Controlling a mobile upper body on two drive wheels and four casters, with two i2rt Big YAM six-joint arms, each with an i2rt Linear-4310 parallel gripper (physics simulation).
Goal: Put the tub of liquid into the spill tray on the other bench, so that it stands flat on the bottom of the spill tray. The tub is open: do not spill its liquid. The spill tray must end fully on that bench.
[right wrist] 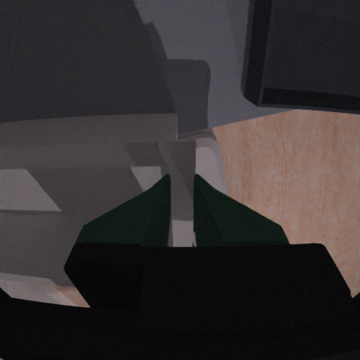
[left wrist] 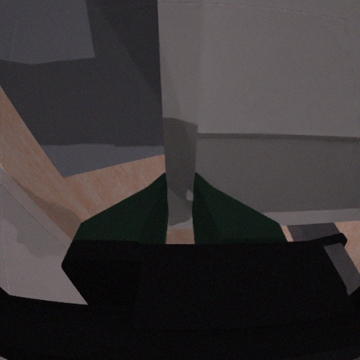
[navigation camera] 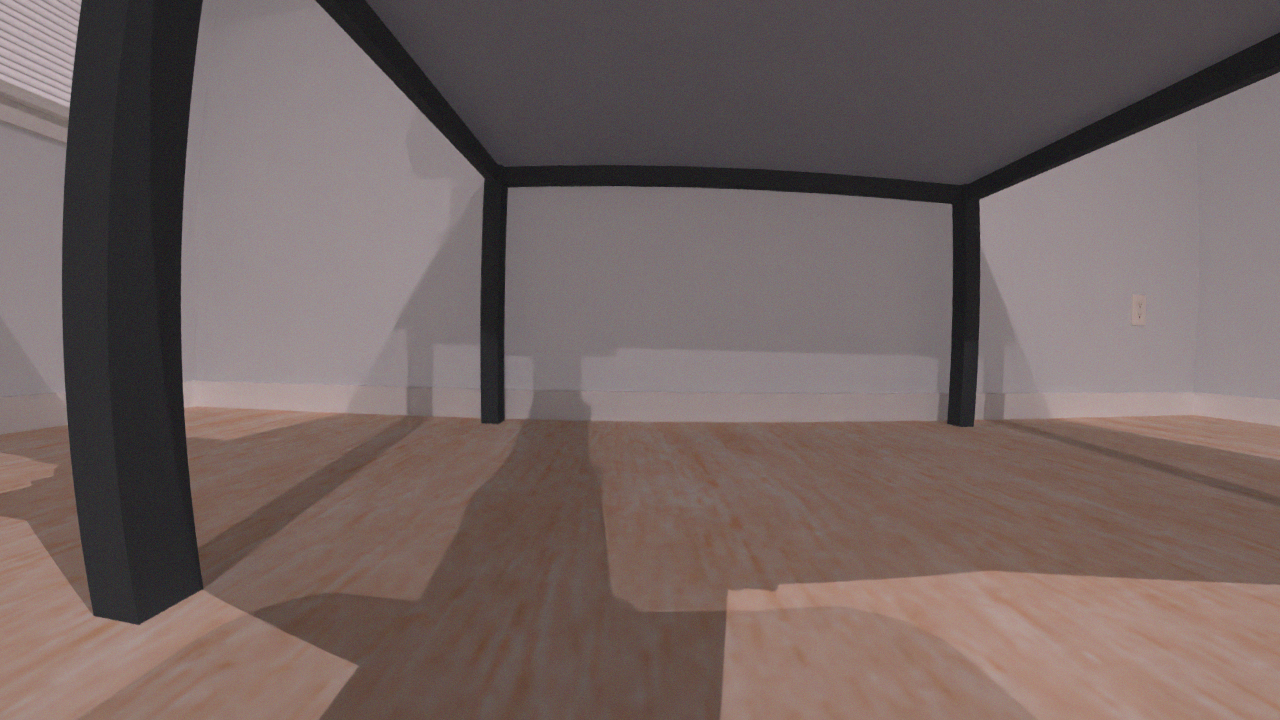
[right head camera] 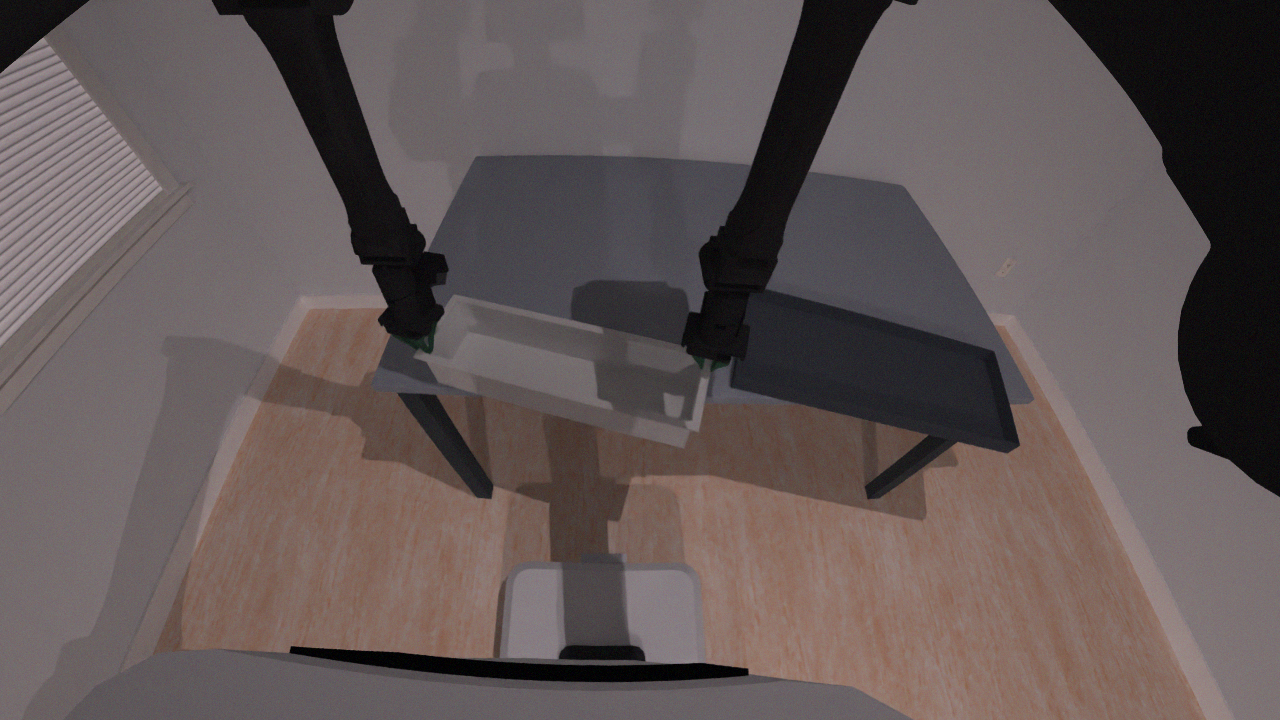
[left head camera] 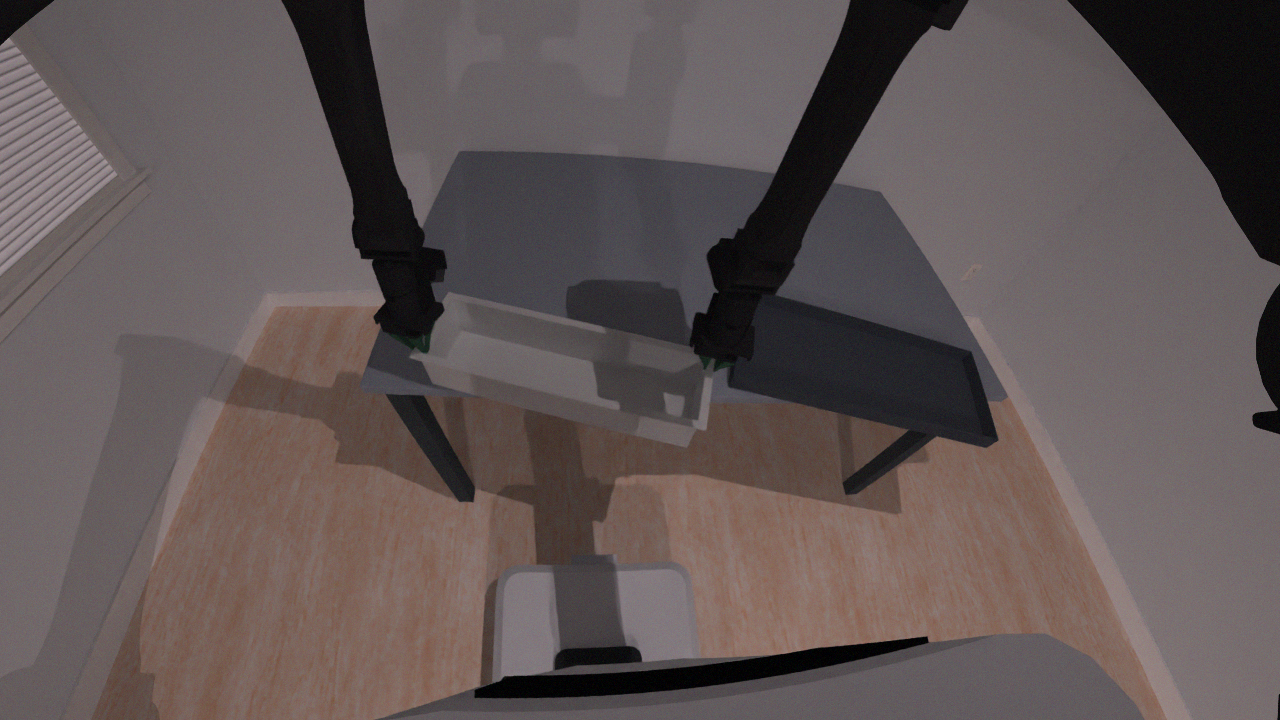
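Note:
The open, pale tub is held in the air, in front of and partly over the bench's near edge; it looks roughly level. Any liquid inside is hard to make out. My left gripper is shut on the wall at the tub's left end. My right gripper is shut on the wall at its right end. The dark spill tray lies right of the tub, turned askew, its near right part jutting past the bench's front edge.
The grey bench stands against the wall. In the navigation camera, its near-left leg and far legs show close ahead. The pale robot base is below the tub. A window blind is at the far left.

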